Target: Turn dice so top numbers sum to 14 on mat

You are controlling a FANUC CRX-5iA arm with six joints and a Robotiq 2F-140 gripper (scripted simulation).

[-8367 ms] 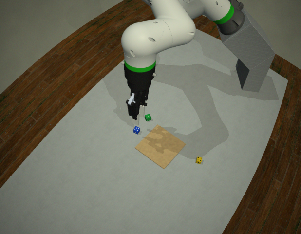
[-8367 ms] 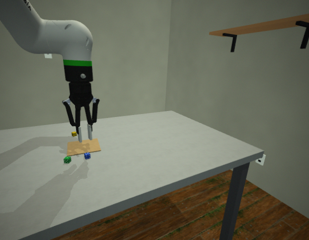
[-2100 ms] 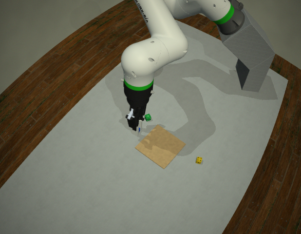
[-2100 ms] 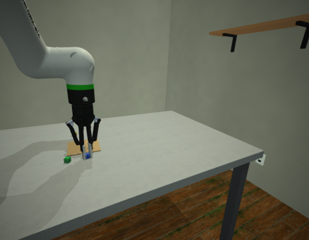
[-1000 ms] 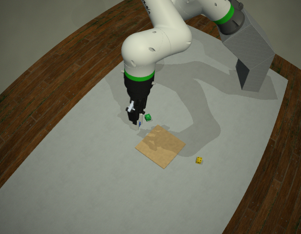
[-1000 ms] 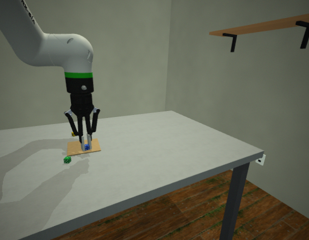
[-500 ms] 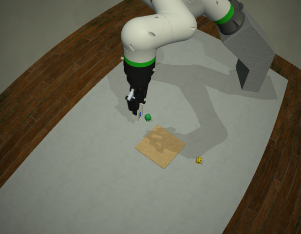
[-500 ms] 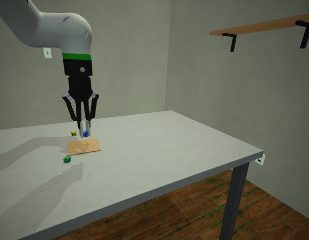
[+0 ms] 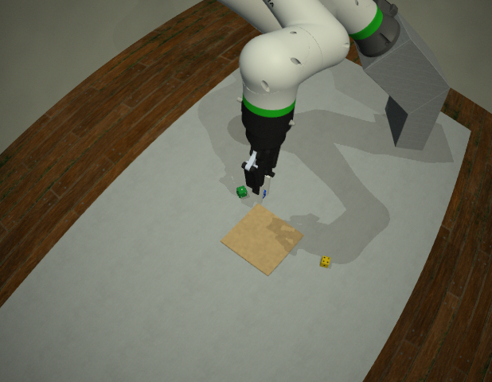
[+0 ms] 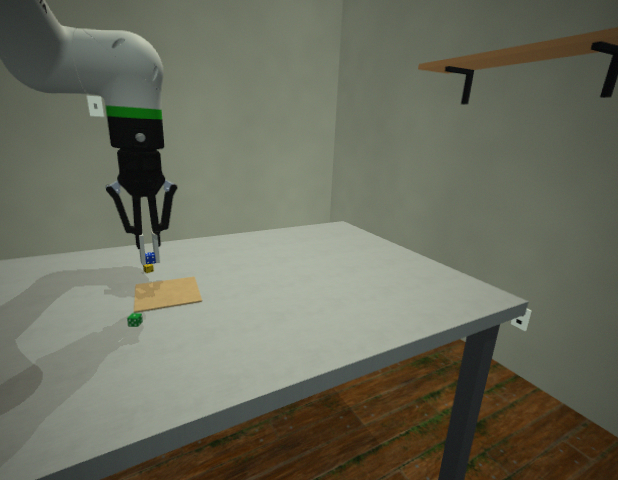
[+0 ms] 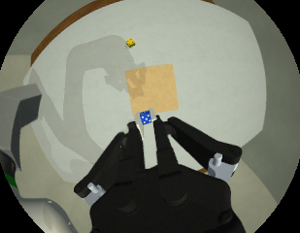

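Now: hand 13 cm above the tan mat, 4 cm short of it and 3 cm to the right of it. The rest, counted from my hand: yellow die: 19 cm to the left, 13 cm below, 6 cm ahead; green die: 13 cm below, 6 cm to the right, 6 cm behind; blue die: 2 cm below.
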